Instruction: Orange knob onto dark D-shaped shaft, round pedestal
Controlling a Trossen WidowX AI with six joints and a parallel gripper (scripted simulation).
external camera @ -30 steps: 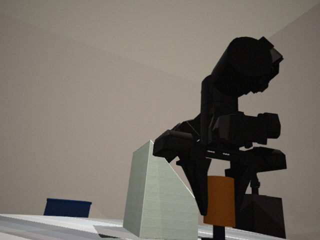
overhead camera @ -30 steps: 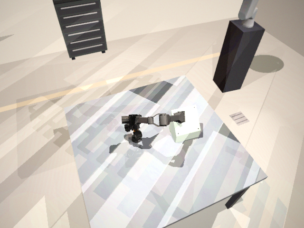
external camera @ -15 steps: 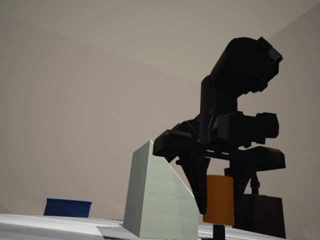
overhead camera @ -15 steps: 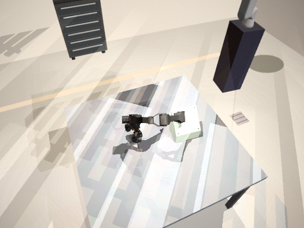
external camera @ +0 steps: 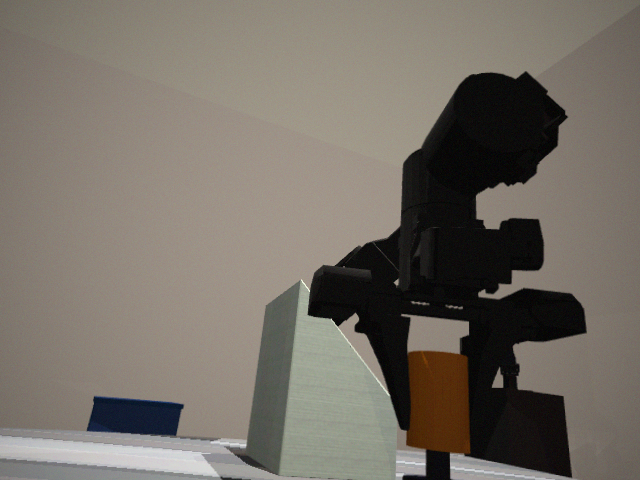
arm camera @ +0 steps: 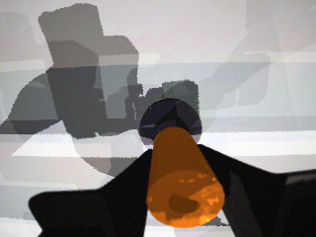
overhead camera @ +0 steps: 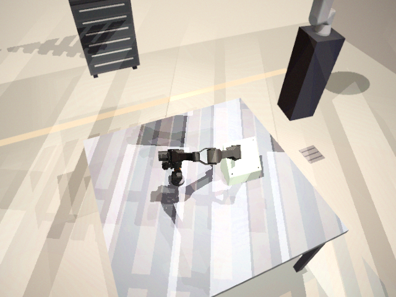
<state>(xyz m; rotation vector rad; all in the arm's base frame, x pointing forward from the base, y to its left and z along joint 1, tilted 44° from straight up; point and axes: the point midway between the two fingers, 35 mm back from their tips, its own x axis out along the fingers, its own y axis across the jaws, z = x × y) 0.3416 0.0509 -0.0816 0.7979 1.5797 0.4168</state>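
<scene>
Right now my gripper tip is 20 mm below the orange knob. The rest, counted from my gripper tip: dark pedestal (40 mm below).
</scene>
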